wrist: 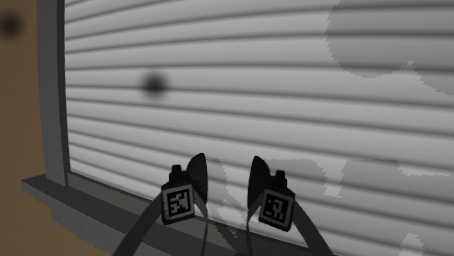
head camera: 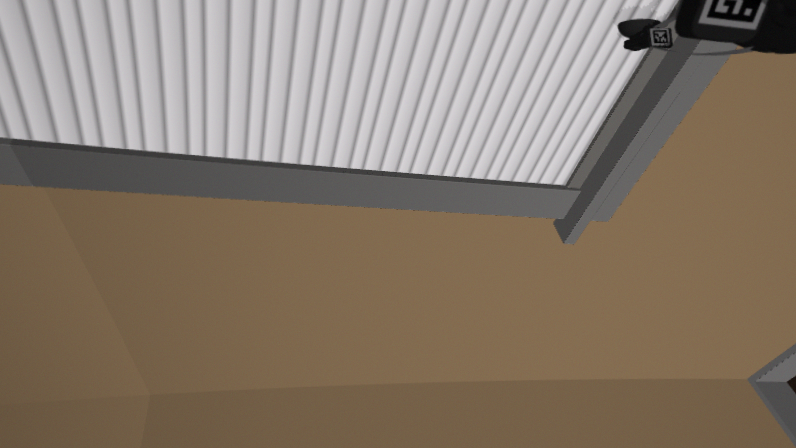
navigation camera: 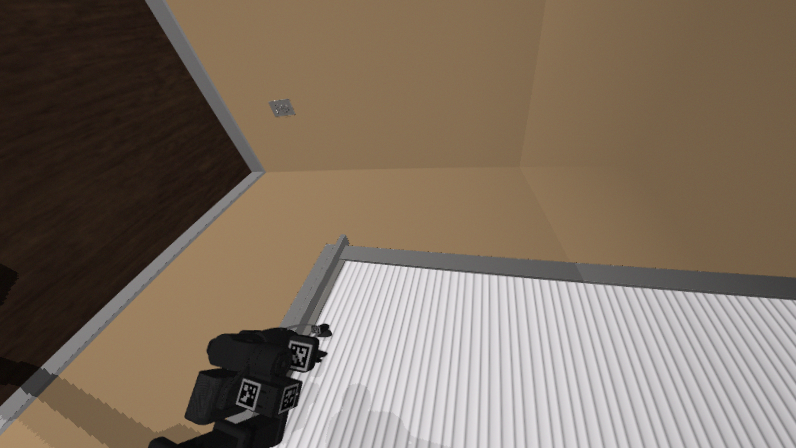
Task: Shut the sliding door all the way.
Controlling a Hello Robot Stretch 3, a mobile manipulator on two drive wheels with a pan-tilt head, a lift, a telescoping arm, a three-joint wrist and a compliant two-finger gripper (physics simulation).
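Places are measured from the robot's base along level axes (x ahead, y left, z up), in centimetres.
Pixels of known places: gripper, fingertip midpoint: [wrist: 227,172] [head camera: 633,4] [navigation camera: 325,342].
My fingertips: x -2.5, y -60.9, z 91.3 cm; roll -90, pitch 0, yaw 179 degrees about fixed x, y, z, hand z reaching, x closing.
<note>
Behind a point stands the place of what it marks.
No sliding door that I can make out shows in these views. A white ribbed panel like a closed blind [head camera: 278,83] @(x 10.6, y -68.2, z 126.6 cm) [navigation camera: 473,361] @(x -0.5, y -63.2, z 126.3 cm) [wrist: 250,115] @(x -4.1, y -61.6, z 96.0 cm) fills much of each view, set in a grey frame [head camera: 278,186] @(x 23.8, y -72.9, z 125.4 cm) [navigation camera: 473,264] @(x 23.1, y -72.6, z 125.2 cm) [wrist: 51,100] @(x 22.8, y -72.4, z 95.8 cm) with a protruding sill-like ledge [head camera: 629,150] @(x 13.5, y -65.3, z 82.7 cm) [navigation camera: 320,283] @(x 11.8, y -64.8, z 83.2 cm) [wrist: 70,197] @(x 18.2, y -68.9, z 83.2 cm). My gripper [head camera: 636,36] [navigation camera: 323,343] @(x -2.4, y -60.9, z 91.3 cm) [wrist: 227,172] @(x -2.4, y -60.9, z 91.3 cm) is open, its fingertips apart with nothing between them. It points toward the panel close to the ledge. Whether it touches the panel I cannot tell.
The head and navigation views are tilted. Tan wall [head camera: 389,289] @(x 43.6, y -83.6, z 105.4 cm) [navigation camera: 417,83] @(x 86.4, y -63.2, z 103.0 cm) surrounds the frame. Dark wooden floor [navigation camera: 111,139] @(x 48.2, y -37.2, z 0.0 cm), a grey baseboard [navigation camera: 209,89] @(x 89.5, y -53.4, z 5.9 cm) and a small wall plate [navigation camera: 282,107] @(x 84.9, y -65.2, z 40.9 cm) show in the navigation view. My wrist [navigation camera: 245,356] @(x -2.1, y -31.6, z 95.6 cm) overlaps the ledge there.
</note>
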